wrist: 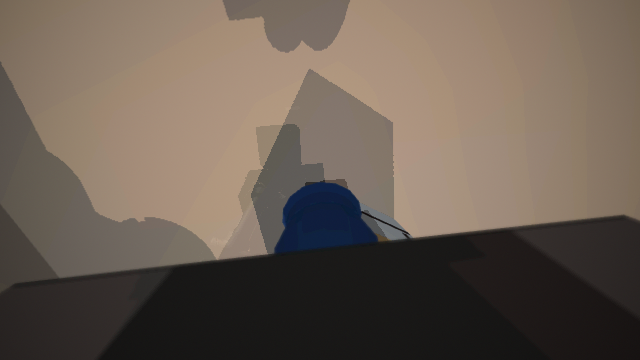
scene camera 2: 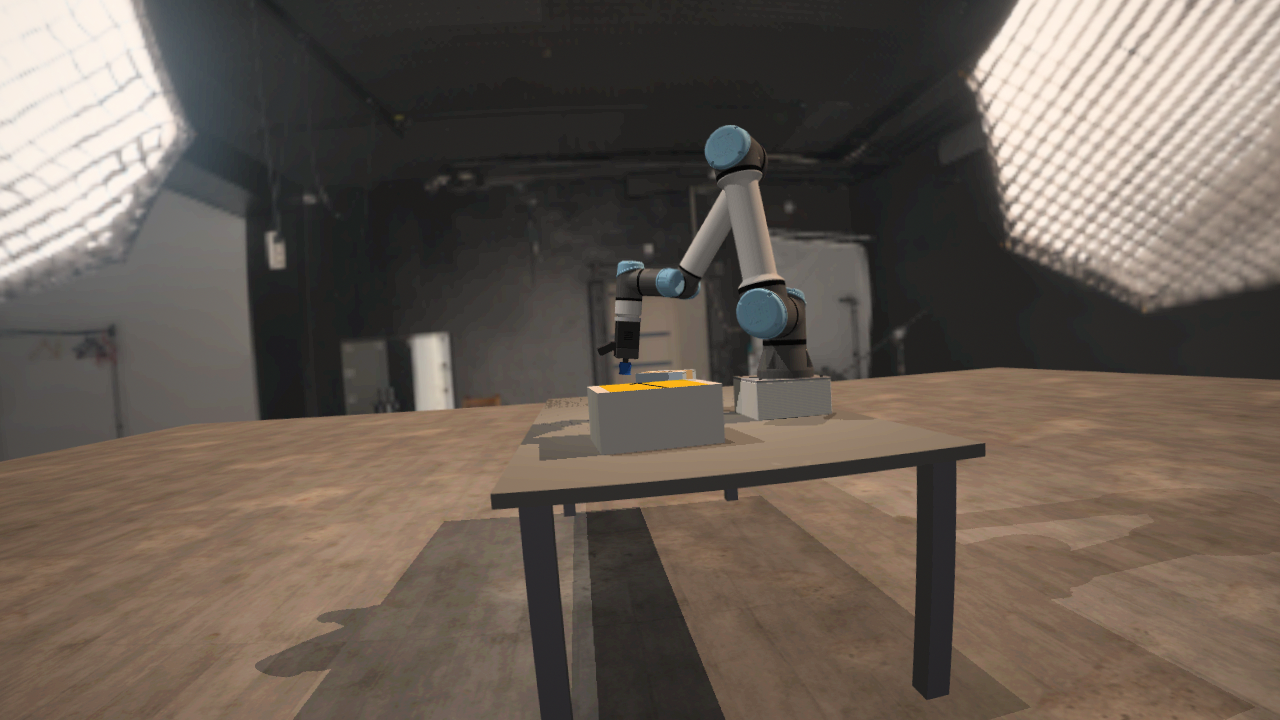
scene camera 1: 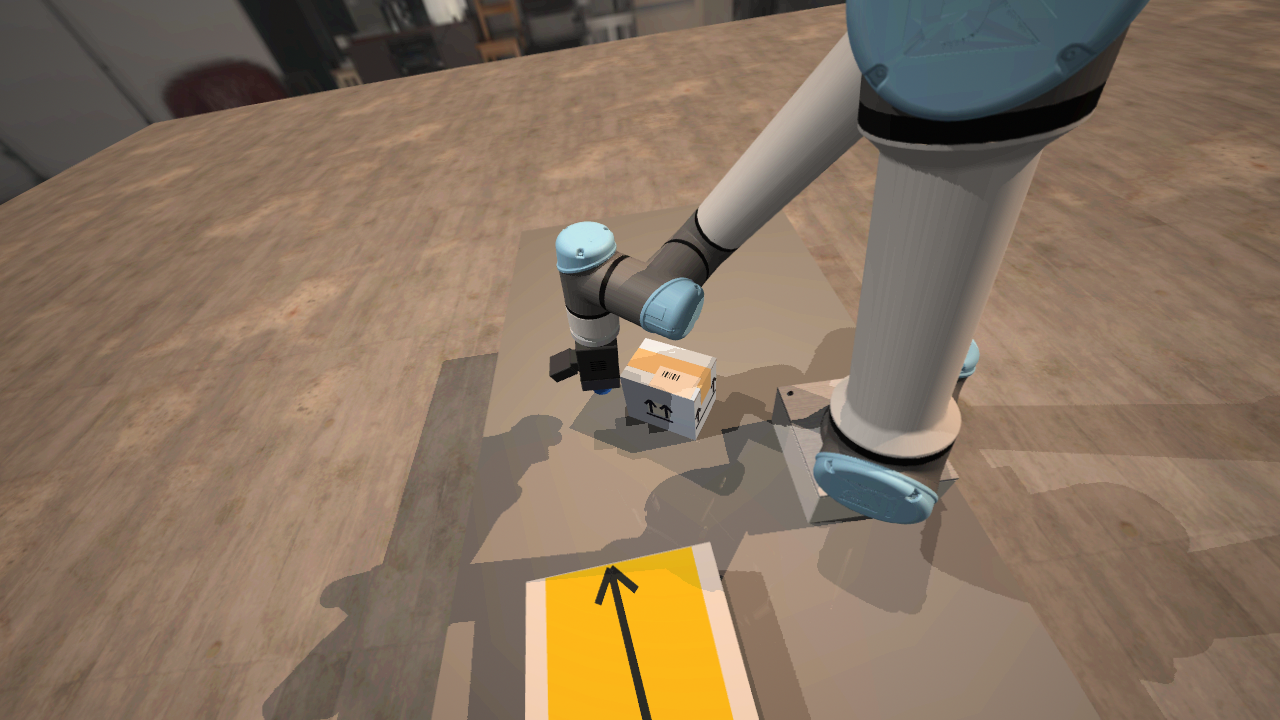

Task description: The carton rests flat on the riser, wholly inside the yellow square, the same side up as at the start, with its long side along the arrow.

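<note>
The white carton [scene camera 1: 657,410] [scene camera 2: 666,376] stands upright on the table, with orange tape and a barcode label on top and printed arrows pointing up. In the wrist view a small part of the carton [wrist: 397,236] shows right of the cup. My gripper, a blue suction cup [scene camera 1: 603,390] [scene camera 2: 624,368] [wrist: 322,210], is off and holds nothing. It hangs above the table, beside the carton on its left in scene camera 1. The riser [scene camera 1: 535,649] [scene camera 2: 657,420] bears the yellow square [scene camera 1: 581,667] [scene camera 2: 680,385] and black arrow [scene camera 1: 627,635]. The riser hides most of the carton in scene camera 2.
The arm's base stands on a light block [scene camera 1: 796,447] [scene camera 2: 780,399], right of the carton and behind the riser in scene camera 2. The table [scene camera 2: 760,461] has its near edge in front of the riser. Shadows of the arm fall across the table.
</note>
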